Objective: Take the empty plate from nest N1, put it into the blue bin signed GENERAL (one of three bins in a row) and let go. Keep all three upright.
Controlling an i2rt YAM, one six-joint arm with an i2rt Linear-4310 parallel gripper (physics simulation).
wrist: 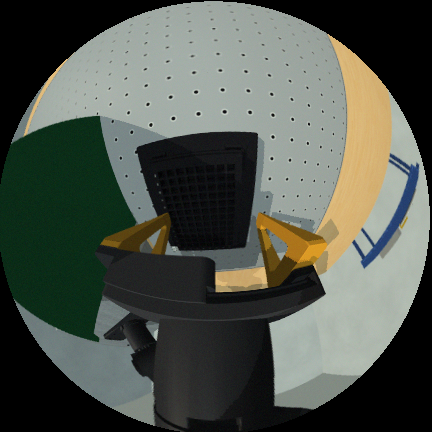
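Pixels of known places: gripper, fingertip midpoint: (213,217); arm's base, origin of the base link: (130,321).
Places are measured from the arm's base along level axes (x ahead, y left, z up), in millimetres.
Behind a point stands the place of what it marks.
Note:
My gripper (213,217) {x 180, y -239, z -119 mm} is open, its two orange fingers wide apart with no thing held between them. A black rectangular block with a grid of square openings (202,200) {x 199, y -232, z -123 mm} shows beyond and between the fingertips, over the perforated board. I cannot tell whether it is a nest, a rack or a plate. No plate can be made out for certain, and no N1 label can be read. The blue bin signed GENERAL and the row of three bins do not show clearly in the wrist view.
A pale grey perforated board (280,60) fills the upper part, with a light wooden border (367,110) on the right. A large dark green surface (50,215) covers the left. A blue frame (407,200) shows beyond the right border. A black jointed part (137,335) {x 22, y -49, z 25 mm} is at lower left.

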